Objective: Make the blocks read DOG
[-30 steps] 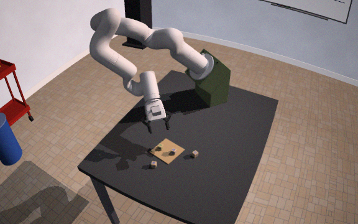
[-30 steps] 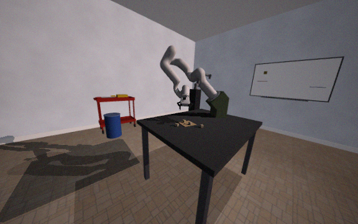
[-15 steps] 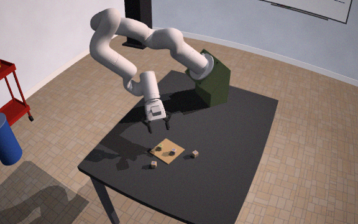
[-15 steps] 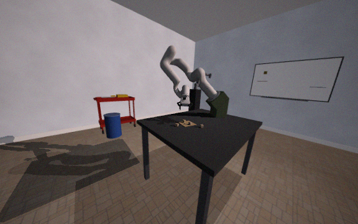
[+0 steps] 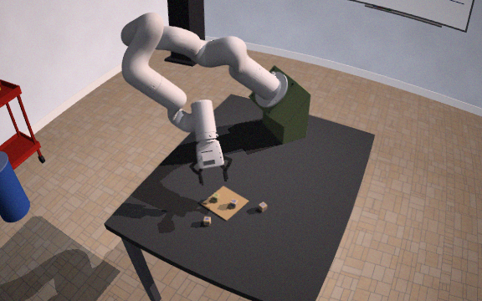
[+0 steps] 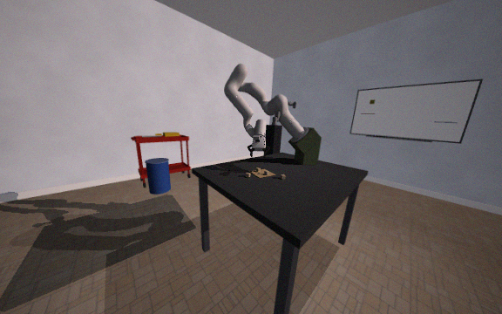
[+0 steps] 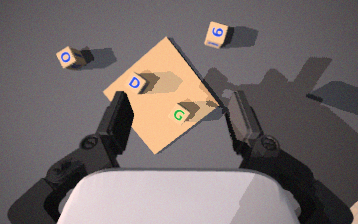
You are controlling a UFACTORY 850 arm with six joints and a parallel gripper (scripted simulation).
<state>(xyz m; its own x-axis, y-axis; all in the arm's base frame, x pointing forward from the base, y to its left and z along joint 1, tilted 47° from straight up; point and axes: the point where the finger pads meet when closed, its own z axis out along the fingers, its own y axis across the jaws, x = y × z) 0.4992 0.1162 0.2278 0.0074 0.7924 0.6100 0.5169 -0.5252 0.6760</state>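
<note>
My gripper is now 60 mm past the wooden block, 190 mm to the right of it and 120 mm above it. The rest, counted from my hand: tan mat (20 mm behind, 30 mm to the left, 130 mm below).
</note>
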